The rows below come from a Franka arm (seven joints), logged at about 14 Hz.
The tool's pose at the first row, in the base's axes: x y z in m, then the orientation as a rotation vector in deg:
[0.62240 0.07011 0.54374 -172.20 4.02 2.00]
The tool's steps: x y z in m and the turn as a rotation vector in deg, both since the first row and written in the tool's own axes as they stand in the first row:
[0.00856 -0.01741 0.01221 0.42 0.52 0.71]
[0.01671 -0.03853 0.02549 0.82 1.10 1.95]
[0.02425 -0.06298 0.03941 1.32 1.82 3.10]
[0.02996 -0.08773 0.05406 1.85 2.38 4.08]
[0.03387 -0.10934 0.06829 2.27 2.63 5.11]
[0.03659 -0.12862 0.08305 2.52 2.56 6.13]
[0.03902 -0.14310 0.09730 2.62 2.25 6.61]
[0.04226 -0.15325 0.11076 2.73 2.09 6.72]
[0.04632 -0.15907 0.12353 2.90 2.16 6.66]
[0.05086 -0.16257 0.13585 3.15 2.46 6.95]
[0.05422 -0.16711 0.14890 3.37 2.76 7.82]
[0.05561 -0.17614 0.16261 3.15 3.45 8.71]
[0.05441 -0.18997 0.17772 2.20 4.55 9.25]
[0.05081 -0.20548 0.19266 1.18 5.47 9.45]
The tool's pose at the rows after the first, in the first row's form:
[0.63154 0.08861 0.53375 -171.78 5.14 1.27]
[0.64043 0.11094 0.52322 -171.34 7.05 0.51]
[0.64885 0.13669 0.51251 -170.79 8.83 -0.46]
[0.65545 0.16291 0.50117 -170.20 10.33 -1.22]
[0.66011 0.18605 0.48987 -169.70 11.86 -1.50]
[0.66346 0.20700 0.47776 -169.35 13.36 -1.30]
[0.66629 0.22315 0.46552 -169.20 14.03 -0.79]
[0.66975 0.23487 0.45346 -169.08 14.17 -0.55]
[0.67383 0.24218 0.44149 -168.92 14.08 -0.66]
[0.67828 0.24711 0.42963 -168.64 14.52 -1.09]
[0.68160 0.25321 0.41723 -168.32 15.82 -1.45]
[0.68314 0.26394 0.40482 -168.43 17.22 -2.37]
[0.68231 0.27973 0.39174 -169.29 18.20 -3.93]
[0.67916 0.29726 0.37911 -170.25 18.67 -5.27]

